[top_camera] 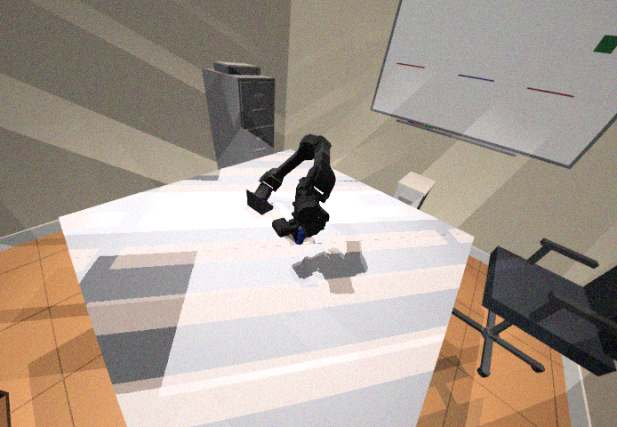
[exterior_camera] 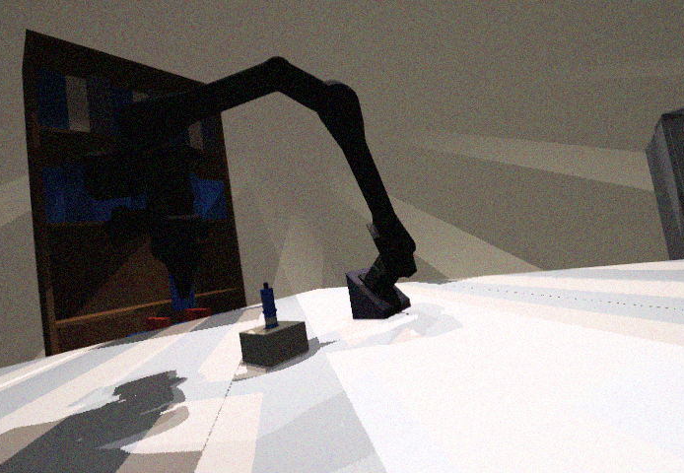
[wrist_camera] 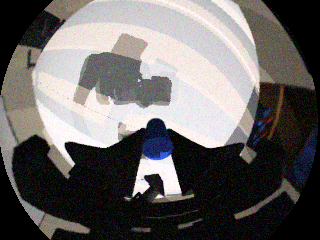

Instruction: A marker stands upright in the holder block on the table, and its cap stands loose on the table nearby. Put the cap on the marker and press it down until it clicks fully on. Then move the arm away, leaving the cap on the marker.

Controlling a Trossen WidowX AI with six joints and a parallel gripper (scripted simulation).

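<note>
My gripper tip is 80 mm past the holder block, 80 mm to the right of it and 80 mm above it. Also, from my gripper tip: blue cap 10 mm above.
</note>
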